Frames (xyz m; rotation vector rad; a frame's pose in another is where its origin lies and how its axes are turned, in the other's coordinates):
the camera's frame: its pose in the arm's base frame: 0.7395 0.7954 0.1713 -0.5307 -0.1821 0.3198
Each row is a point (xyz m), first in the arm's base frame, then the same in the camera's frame.
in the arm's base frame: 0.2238 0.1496 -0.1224
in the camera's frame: -0.7304 -0.2429 -0.4205
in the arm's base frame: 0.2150 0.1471 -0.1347
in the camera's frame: -0.7405 -0.2363 -0.4299
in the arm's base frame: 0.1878 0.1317 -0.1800
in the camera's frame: -0.7752 -0.2184 -0.4686
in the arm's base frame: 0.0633 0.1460 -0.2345
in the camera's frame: -0.8914 -0.1469 -0.4769
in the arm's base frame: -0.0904 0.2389 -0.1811
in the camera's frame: -0.9984 -0.0605 -0.3496
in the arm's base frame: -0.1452 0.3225 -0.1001
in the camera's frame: -1.0137 -0.0210 -0.2281
